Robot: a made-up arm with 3 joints.
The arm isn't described. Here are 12 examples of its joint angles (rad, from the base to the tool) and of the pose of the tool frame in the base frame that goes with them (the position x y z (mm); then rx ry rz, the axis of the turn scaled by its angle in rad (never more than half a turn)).
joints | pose
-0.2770 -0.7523 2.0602 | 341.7 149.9 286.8 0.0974 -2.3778 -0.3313
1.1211 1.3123 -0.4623 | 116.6 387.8 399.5 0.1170 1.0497 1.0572
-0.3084 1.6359 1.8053 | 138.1 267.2 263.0 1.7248 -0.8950 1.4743
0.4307 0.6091 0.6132 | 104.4 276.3 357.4 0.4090 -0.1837 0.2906
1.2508 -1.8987 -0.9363 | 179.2 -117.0 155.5 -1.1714 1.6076 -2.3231
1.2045 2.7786 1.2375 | -88.0 130.3 218.4 2.7609 0.5266 0.8977
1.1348 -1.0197 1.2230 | -25.3 206.9 116.7 -0.6563 -0.2703 -0.6251
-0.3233 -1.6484 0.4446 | 228.3 151.2 554.2 -0.0944 -0.6945 -1.9145
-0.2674 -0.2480 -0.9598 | 398.5 316.1 674.4 -0.3382 0.5512 -0.7143
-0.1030 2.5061 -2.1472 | -276.9 267.7 343.3 -2.2307 -0.4396 0.8870
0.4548 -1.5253 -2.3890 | 273.8 -202.5 150.0 -0.4593 -2.6324 1.3457
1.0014 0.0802 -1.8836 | 267.5 420.9 -71.7 -1.2677 2.4242 0.0680
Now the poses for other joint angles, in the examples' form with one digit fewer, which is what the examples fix.
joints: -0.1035 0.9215 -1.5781
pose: 196 598 498 -1.263 0.726 0.178
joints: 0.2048 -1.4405 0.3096
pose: 285 162 411 -0.463 -0.201 -1.635
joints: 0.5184 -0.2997 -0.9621
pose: 461 300 274 -0.618 1.306 -0.619
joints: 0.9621 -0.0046 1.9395
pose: -46 252 30 0.632 -0.906 -0.234
